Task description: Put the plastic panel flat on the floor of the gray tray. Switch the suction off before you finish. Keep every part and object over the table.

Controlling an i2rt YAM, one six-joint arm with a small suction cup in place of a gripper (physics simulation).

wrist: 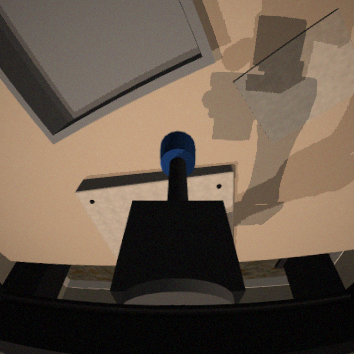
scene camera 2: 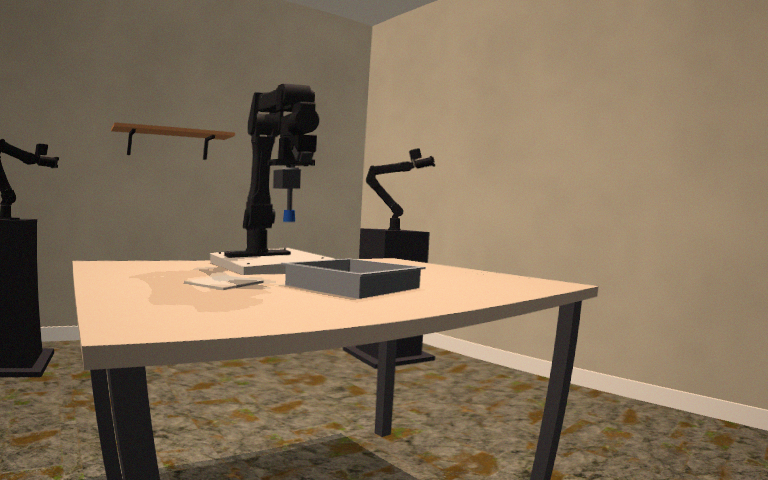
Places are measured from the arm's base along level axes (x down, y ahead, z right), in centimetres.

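Pixels of known places: hand, tool point: (wrist: 177, 146) (scene camera 2: 289, 221); arm's base, link origin: (scene camera 2: 257, 254).
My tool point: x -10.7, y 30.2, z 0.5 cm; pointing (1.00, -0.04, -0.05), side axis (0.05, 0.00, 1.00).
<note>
For each thing: its middle in the pictures, then the offset to it from my tool point. Level surfaces: height alone.
- plastic panel, body centre: (wrist: 302, 82) (scene camera 2: 224, 282) dx +13.8, dy +3.1, dz +16.4 cm
- gray tray, body centre: (wrist: 74, 17) (scene camera 2: 353, 276) dx +11.6, dy +10.6, dz -12.3 cm
- wooden table, surface height: dx +14.1 cm
The plastic panel (scene camera 2: 223, 281) (wrist: 327, 65) is a thin, pale square plate lying flat on the table, partly under the arm's shadow. In the scene view it is left of the gray tray (scene camera 2: 322, 279) (wrist: 120, 45), apart from it. The tray is a shallow open box, and its visible floor is bare in the wrist view. My suction cup (scene camera 2: 288, 216) (wrist: 178, 146) is blue, points down and hangs in the air above the table. It holds nothing and touches neither the panel nor the tray.
The arm stands on a white base plate (scene camera 2: 254, 263) (wrist: 105, 212) at the back of the wooden table (scene camera 2: 169, 325). The plate's edge lies close behind the tray. A wall shelf (scene camera 2: 172, 131) and two other arms on dark pedestals stand beyond the table.
</note>
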